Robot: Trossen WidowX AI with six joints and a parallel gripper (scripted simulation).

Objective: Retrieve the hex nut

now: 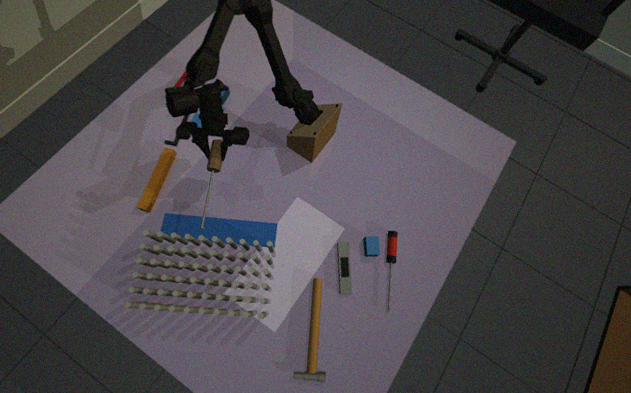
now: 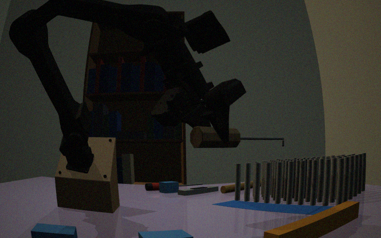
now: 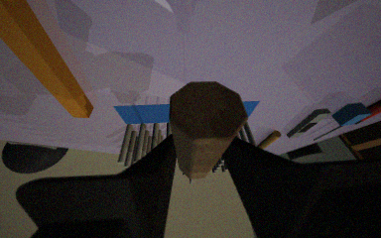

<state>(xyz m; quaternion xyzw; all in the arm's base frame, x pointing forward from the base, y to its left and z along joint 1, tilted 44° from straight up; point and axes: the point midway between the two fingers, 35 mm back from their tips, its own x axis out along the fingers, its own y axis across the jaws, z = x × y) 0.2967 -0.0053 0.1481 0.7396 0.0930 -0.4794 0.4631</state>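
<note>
Right now the blue taped strip is 16 cm below my gripper tip, 14 cm ahead of it and 11 cm to the left of it. Round my gripper tip: orange bar 16 cm to the right, 15 cm ahead, 14 cm below; then wooden-handled awl 8 cm ahead, 6 cm to the left; then small red screwdriver 40 cm to the right, 15 cm below, 12 cm behind.
</note>
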